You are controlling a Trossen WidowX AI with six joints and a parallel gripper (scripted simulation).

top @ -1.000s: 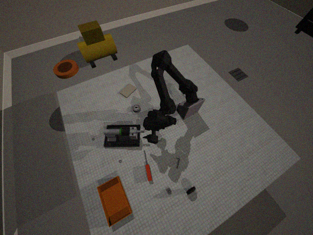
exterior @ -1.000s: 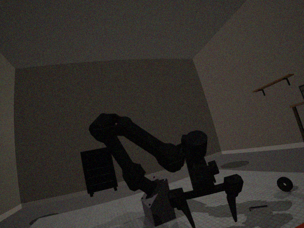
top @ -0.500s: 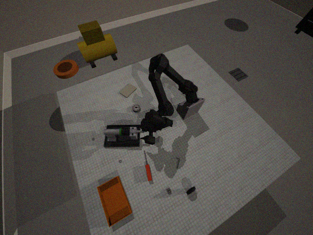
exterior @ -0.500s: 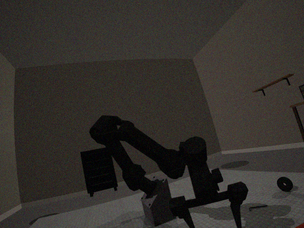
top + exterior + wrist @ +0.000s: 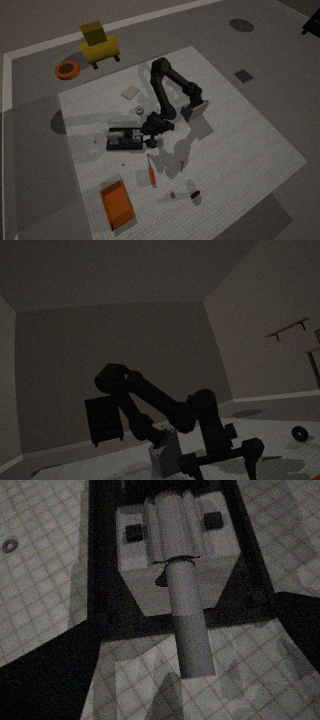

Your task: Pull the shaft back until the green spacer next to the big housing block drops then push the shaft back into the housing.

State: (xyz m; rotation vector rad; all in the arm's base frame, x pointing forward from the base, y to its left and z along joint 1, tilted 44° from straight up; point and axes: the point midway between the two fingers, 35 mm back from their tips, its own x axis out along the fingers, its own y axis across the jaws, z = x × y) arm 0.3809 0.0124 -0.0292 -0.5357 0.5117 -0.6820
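Now: gripper tip 50 mm short of the grey shaft, 20 mm to the left of it and 10 mm below it. Round my gripper tip: dark spacer: 70 mm ahead, 30 mm to the right, 10 mm above; then green spacer: 100 mm ahead, 50 mm to the right, 10 mm above; then orange tray: 280 mm ahead, 270 mm to the left, 60 mm below.
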